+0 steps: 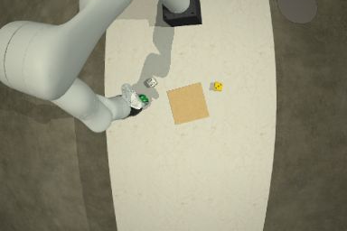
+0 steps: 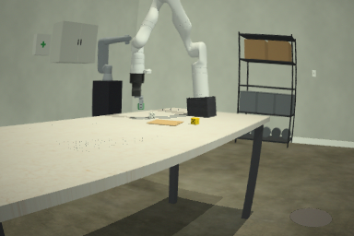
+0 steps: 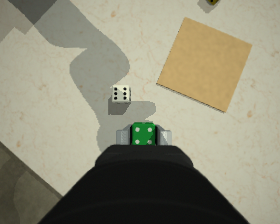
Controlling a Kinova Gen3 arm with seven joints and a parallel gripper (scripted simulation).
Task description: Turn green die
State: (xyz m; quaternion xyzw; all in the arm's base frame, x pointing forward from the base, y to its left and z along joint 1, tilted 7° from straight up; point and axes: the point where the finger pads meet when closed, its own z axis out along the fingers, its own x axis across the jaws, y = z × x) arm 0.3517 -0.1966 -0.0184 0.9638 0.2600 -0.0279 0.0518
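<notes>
Now: the tan mat 160 mm to the left of my hand, 70 mm below it and 40 mm ahead of it. Also, from my hand: white die (70 mm behind, 50 mm below, 30 mm to the left); green die (10 mm below); yellow die (290 mm to the left, 50 mm below, 20 mm behind).
</notes>
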